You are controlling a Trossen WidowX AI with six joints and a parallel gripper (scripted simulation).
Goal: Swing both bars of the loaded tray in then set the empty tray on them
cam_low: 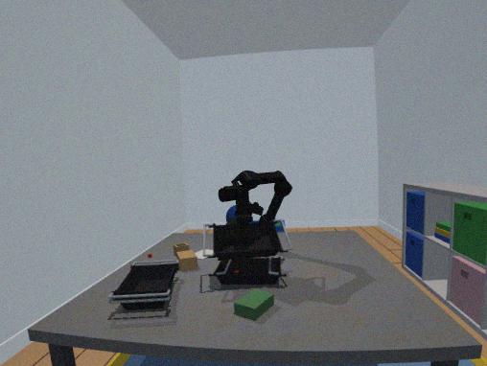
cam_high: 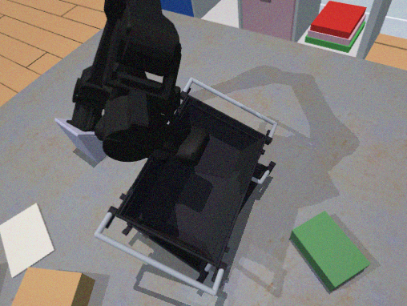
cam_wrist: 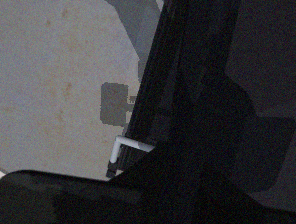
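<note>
My gripper tip is 80 mm short of the black plastic tray and 10 mm to the right of it. Round my gripper tip: green block 320 mm ahead, 160 mm below, 50 mm to the left; white sheet 280 mm behind, 250 mm to the right, 180 mm below; tan box 290 mm to the right, 150 mm below, 100 mm behind.
</note>
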